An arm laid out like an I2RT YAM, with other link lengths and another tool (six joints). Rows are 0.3 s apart.
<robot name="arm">
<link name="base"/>
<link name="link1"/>
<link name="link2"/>
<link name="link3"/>
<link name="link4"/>
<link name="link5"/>
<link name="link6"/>
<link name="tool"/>
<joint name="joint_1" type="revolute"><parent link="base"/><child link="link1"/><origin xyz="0.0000 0.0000 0.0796"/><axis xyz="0 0 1"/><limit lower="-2.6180" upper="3.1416"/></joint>
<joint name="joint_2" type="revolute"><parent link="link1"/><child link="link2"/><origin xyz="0.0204 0.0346 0.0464" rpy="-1.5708 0.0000 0.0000"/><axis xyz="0 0 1"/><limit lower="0.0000" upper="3.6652"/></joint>
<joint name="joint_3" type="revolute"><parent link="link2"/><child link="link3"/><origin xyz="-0.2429 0.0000 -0.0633" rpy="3.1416 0.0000 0.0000"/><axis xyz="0 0 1"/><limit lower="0.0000" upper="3.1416"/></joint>
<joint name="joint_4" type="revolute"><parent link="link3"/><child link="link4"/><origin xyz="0.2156 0.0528 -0.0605"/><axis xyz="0 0 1"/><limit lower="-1.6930" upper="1.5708"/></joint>
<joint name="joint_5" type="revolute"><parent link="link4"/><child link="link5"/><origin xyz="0.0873 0.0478 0.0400" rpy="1.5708 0.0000 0.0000"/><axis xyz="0 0 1"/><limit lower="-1.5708" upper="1.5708"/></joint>
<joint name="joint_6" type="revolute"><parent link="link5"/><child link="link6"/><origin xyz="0.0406 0.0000 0.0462" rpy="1.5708 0.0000 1.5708"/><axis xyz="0 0 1"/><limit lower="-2.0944" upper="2.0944"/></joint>
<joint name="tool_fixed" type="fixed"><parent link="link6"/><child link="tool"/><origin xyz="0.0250 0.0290 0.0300" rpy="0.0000 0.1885 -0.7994"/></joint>
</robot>
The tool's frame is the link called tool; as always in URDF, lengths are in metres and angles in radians.
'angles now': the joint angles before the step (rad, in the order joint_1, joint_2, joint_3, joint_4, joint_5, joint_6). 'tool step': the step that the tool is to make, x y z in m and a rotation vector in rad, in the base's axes. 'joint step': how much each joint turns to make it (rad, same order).
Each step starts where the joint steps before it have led.
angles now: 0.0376 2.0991 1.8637 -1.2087 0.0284 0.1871
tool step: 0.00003 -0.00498 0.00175 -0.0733 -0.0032 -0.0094
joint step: 0.0004 0.0000 0.0000 0.0004 0.0740 0.0004
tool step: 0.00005 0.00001 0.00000 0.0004 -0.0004 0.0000
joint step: -0.0001 -0.0001 0.0000 0.0004 -0.0004 0.0000
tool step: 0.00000 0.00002 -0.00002 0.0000 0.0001 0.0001
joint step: 0.0001 0.0001 0.0000 0.0000 0.0000 0.0000
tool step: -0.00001 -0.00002 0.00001 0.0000 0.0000 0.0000
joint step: -0.0001 -0.0001 0.0000 0.0000 0.0000 -0.0001
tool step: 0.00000 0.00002 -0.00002 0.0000 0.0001 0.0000
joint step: 0.0001 0.0001 0.0000 -0.0001 0.0000 0.0001
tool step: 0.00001 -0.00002 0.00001 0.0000 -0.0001 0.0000
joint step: -0.0001 0.0000 0.0000 0.0001 0.0000 -0.0001
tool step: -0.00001 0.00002 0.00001 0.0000 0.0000 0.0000
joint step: 0.0001 0.0000 0.0000 0.0000 0.0000 0.0001
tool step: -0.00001 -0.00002 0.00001 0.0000 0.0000 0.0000
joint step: -0.0001 -0.0001 0.0000 0.0000 0.0000 -0.0001
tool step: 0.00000 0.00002 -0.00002 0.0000 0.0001 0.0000
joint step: 0.0001 0.0001 0.0000 -0.0001 0.0000 0.0001
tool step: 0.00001 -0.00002 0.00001 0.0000 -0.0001 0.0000
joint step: -0.0001 0.0000 0.0000 0.0001 0.0000 -0.0001
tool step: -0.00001 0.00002 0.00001 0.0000 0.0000 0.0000
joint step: 0.0001 0.0000 0.0000 0.0000 0.0000 0.0001
